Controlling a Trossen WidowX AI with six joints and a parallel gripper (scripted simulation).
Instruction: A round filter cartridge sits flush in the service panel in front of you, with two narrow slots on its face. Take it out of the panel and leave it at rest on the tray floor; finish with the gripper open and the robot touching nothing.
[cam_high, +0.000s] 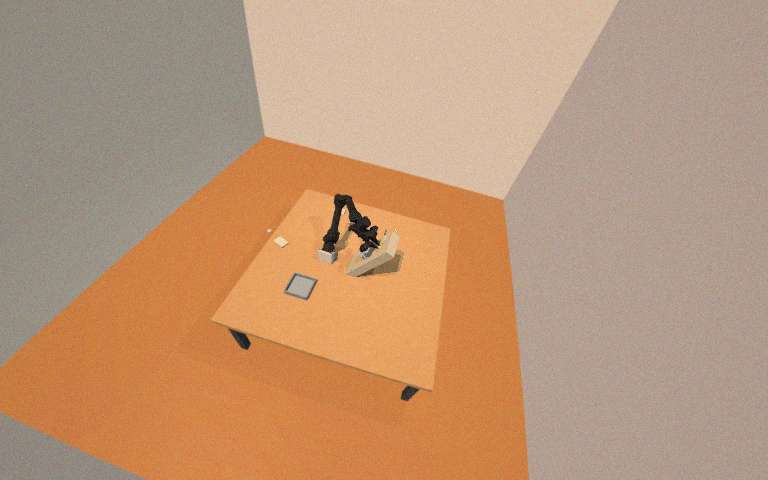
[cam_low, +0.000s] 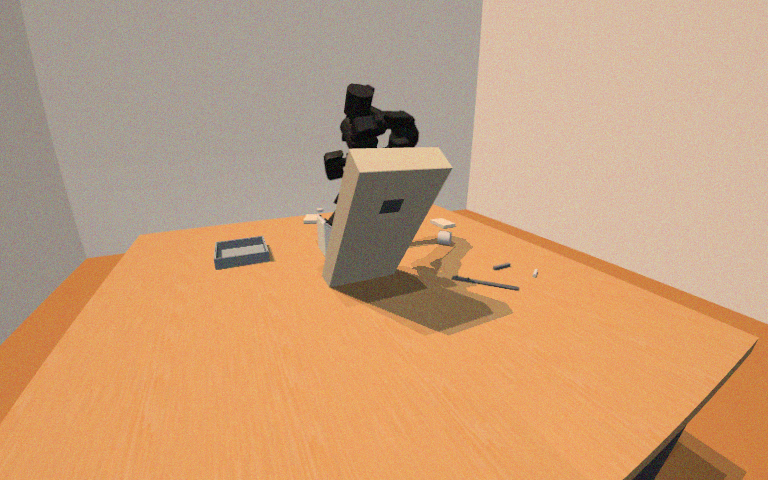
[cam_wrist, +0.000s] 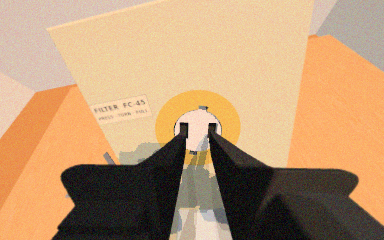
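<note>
The white round filter cartridge is 20 mm ahead of my gripper tip and 10 mm below it. Round my gripper tip: white spool: 350 mm to the left, 260 mm behind, 240 mm below; then beige service panel: 90 mm below, 30 mm behind; then short dark piece: 390 mm to the left, 260 mm below, 30 mm behind.
</note>
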